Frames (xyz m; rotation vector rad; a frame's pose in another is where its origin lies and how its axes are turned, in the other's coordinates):
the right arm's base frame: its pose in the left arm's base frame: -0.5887 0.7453 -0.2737 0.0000 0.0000 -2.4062
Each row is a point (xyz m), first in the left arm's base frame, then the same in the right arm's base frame.
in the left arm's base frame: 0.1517 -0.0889 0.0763
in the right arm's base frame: 0.0106 1.1153 0.3500
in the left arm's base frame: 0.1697 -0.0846 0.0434
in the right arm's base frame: -0.0056 1.1242 0.3171
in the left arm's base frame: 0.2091 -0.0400 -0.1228
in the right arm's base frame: -0.0648 1.1176 0.1509
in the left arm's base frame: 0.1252 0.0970 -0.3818
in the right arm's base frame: -0.0945 0.9597 -0.1081
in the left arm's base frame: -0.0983 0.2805 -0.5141
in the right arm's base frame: -0.0518 0.6737 -0.2404
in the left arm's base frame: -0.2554 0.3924 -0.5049
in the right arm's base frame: -0.0104 0.4853 -0.2312
